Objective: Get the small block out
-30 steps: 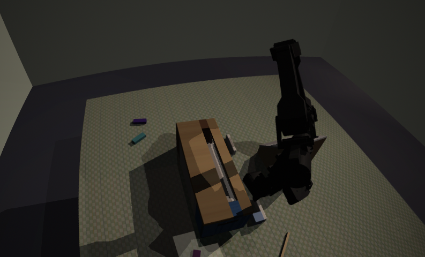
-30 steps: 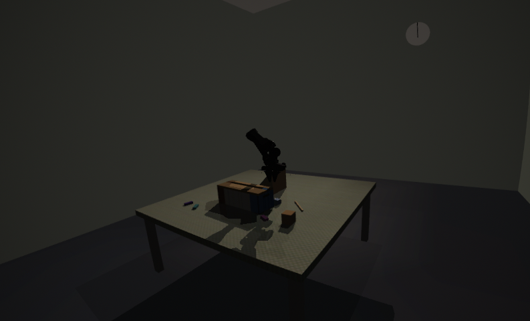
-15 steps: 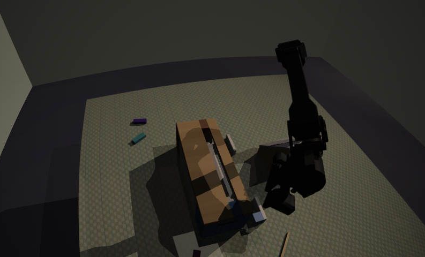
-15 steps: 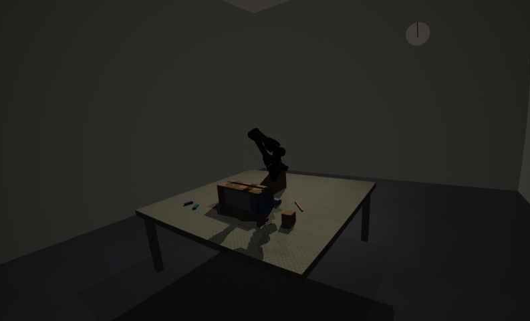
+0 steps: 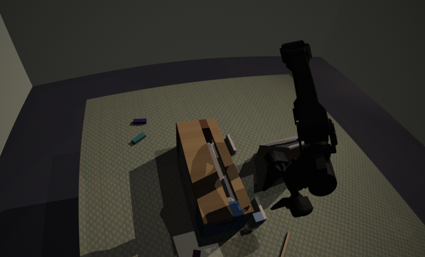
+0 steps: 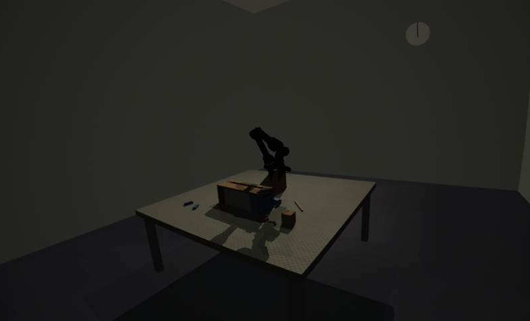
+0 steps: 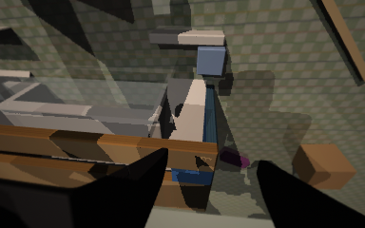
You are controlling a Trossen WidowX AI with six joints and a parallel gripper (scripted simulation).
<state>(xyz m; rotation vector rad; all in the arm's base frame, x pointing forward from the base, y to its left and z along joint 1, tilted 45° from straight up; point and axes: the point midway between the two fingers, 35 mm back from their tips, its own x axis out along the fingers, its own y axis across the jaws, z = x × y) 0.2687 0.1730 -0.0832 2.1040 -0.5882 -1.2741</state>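
Right now the grey-blue block is 1 cm behind my gripper tip and 15 cm below it. From my gripper tip the other things lie so: thin wooden stick (4 cm behind, 15 cm to the left, 16 cm below); wooden-topped box (6 cm ahead, 18 cm to the right, 10 cm below); brown cube (18 cm ahead, 22 cm to the left, 13 cm below).
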